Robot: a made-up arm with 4 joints. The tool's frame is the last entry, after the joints. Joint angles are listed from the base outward.
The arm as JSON. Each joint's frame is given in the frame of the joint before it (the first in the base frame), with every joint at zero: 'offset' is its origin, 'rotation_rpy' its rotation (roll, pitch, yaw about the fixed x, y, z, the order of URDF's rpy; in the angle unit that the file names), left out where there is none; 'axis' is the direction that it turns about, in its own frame. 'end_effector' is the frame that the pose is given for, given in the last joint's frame.
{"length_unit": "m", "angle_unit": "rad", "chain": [
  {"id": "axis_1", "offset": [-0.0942, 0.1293, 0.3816], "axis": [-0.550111, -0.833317, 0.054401]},
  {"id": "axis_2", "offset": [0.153, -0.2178, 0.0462], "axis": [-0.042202, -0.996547, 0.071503]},
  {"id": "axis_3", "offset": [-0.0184, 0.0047, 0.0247], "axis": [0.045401, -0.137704, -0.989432]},
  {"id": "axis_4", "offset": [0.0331, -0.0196, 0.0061], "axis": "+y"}
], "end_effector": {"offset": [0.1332, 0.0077, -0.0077], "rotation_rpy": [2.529, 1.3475, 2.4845]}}
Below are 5 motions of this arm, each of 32 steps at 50 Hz.
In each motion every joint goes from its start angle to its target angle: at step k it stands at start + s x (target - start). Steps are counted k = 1, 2, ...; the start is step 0. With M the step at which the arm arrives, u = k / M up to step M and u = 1 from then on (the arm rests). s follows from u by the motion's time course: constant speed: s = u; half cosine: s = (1 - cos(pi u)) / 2; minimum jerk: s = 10 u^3 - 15 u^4 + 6 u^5.
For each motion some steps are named. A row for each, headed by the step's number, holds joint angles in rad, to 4 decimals.
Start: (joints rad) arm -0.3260 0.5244 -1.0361 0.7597
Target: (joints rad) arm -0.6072 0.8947 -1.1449 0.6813
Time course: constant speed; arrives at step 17
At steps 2, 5, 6, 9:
2: -0.3591 0.5680 -1.0489 0.7505
5: -0.4087 0.6333 -1.0681 0.7366
6: -0.4252 0.6551 -1.0745 0.7320
9: -0.4749 0.7204 -1.0937 0.7182

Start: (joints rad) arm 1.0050 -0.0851 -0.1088 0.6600
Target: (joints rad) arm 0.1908 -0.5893 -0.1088 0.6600
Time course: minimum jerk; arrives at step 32
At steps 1, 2, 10, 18, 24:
1: 1.0048 -0.0852 -0.1088 0.6600
2: 1.0032 -0.0862 -0.1088 0.6600
10: 0.8584 -0.1759 -0.1088 0.6600
18: 0.5035 -0.3957 -0.1088 0.6600
24: 0.2751 -0.5371 -0.1088 0.6600

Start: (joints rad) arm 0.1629 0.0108 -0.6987 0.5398
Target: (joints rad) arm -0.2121 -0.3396 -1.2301 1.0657
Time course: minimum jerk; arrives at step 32
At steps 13, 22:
13: 0.0398 -0.1042 -0.8732 0.7125
22: -0.1446 -0.2765 -1.1344 0.9710

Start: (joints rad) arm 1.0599 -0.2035 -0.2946 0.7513
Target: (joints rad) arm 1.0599 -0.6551 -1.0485 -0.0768
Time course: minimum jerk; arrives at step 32
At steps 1, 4, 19, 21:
1: 1.0599 -0.2036 -0.2948 0.7511
4: 1.0599 -0.2107 -0.3067 0.7380
19: 1.0599 -0.5068 -0.8010 0.1951
21: 1.0599 -0.5532 -0.8785 0.1100

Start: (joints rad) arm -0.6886 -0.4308 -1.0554 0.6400
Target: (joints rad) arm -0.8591 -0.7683 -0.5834 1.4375
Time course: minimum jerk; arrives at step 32
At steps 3, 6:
3: -0.6898 -0.4332 -1.0520 0.6457
6: -0.6969 -0.4473 -1.0324 0.6789

